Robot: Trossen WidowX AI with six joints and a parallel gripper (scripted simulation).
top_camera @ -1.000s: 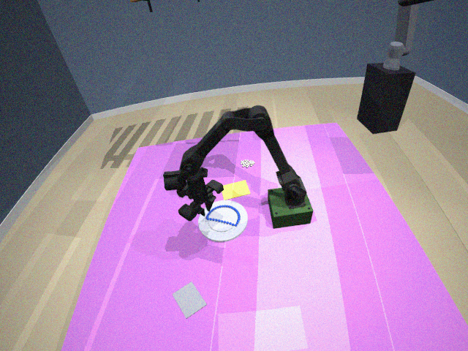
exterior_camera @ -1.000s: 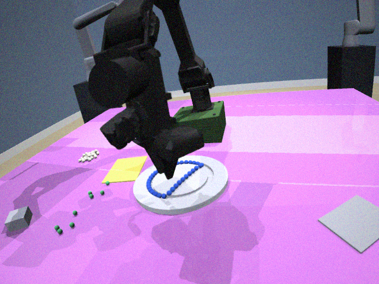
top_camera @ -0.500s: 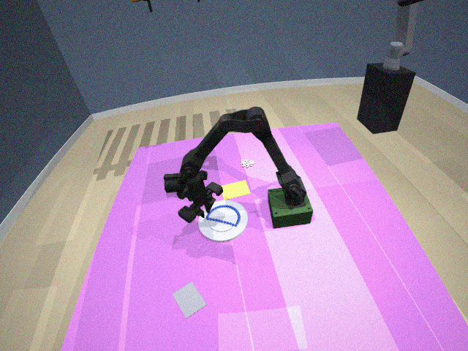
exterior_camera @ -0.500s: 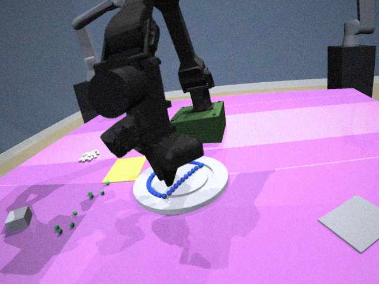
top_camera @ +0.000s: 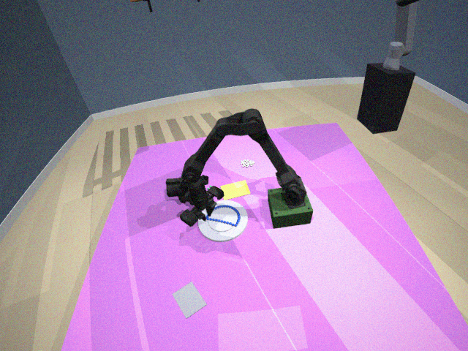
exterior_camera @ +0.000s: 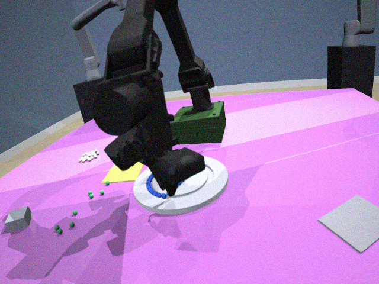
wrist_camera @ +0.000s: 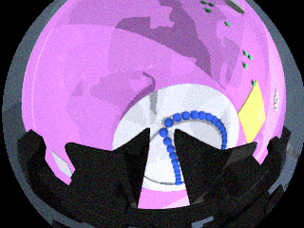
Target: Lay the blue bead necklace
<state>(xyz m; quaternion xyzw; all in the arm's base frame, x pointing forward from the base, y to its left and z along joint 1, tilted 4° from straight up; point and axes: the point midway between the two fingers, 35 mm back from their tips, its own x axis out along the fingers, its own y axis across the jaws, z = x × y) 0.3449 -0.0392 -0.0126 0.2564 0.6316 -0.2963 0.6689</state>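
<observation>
Now: the round white bead board 6 cm behind my gripper tip, 1 cm to the left of it and 1 cm below it. Also, from my gripper tip: yellow sheet (13 cm behind, 15 cm to the right, 2 cm below); grey tile (8 cm ahead, 31 cm to the left, 2 cm below); cube (9 cm ahead, 32 cm to the right, 1 cm below).
</observation>
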